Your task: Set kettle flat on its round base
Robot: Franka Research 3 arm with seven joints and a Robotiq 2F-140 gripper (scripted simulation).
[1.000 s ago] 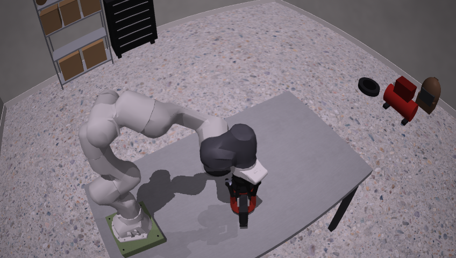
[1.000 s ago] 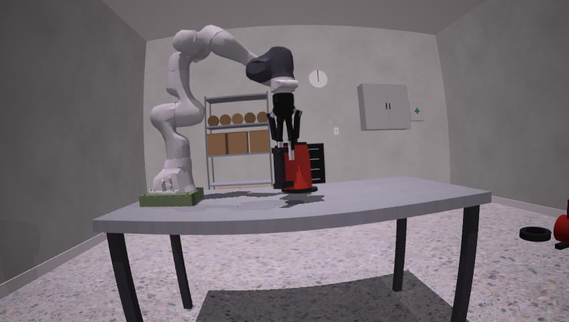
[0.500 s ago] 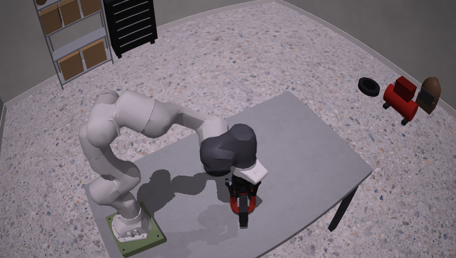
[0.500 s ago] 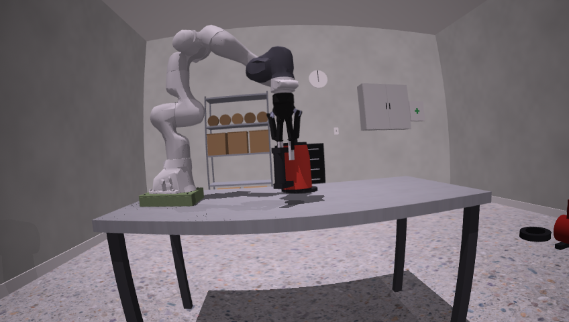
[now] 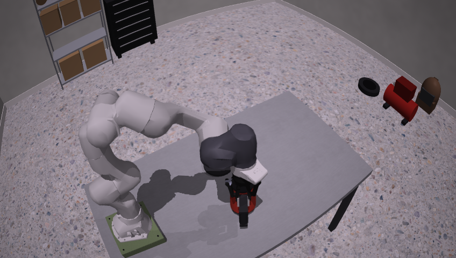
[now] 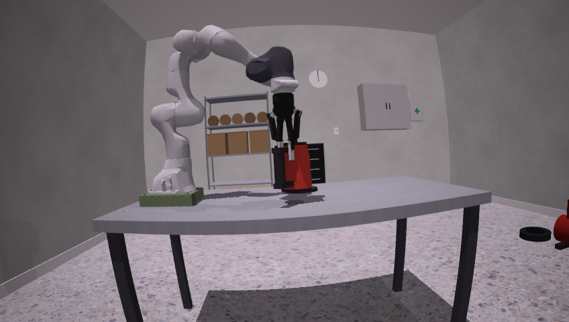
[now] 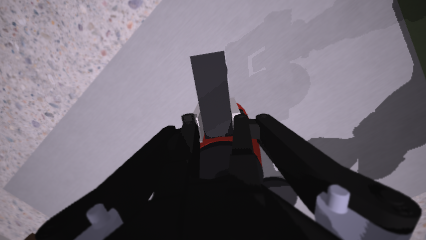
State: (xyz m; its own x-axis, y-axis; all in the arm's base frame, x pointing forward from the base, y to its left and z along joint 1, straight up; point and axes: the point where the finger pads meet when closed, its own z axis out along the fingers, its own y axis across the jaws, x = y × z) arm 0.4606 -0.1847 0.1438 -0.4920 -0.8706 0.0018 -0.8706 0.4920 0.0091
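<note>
The red kettle lies 50 mm below my hand, 30 mm to the left of it and 20 mm ahead of it. Round my hand: black round base (360 mm to the left, 180 mm below, 70 mm ahead).
</note>
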